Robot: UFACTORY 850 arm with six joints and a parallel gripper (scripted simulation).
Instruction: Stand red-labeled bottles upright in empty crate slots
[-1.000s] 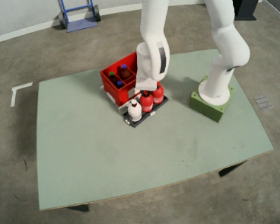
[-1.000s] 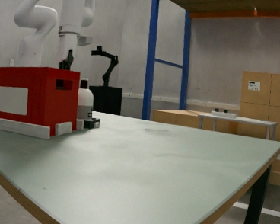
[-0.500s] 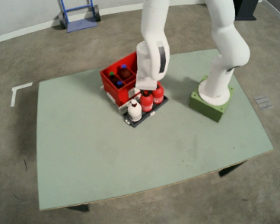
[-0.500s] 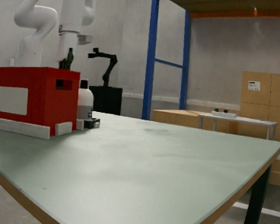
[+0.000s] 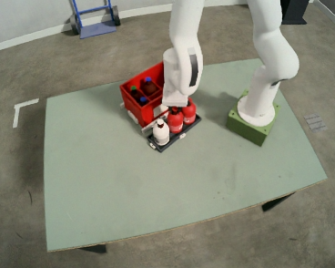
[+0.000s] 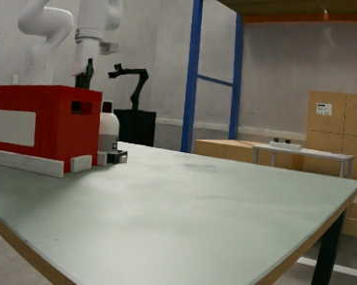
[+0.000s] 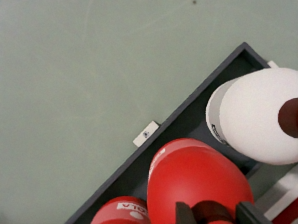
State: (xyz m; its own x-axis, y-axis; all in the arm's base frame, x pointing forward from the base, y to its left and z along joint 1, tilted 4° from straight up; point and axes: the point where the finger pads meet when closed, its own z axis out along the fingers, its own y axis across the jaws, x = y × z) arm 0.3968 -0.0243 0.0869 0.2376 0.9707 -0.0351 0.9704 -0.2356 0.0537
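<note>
Right now the white bottle is 7 cm ahead of my hand, 4 cm to the left of it and 9 cm below it. Also, from my hand: red crate 7 cm ahead, 17 cm to the right, 9 cm below; then dark grey tray 16 cm below; then red-capped bottle 7 cm behind, 5 cm to the right, 9 cm below.
</note>
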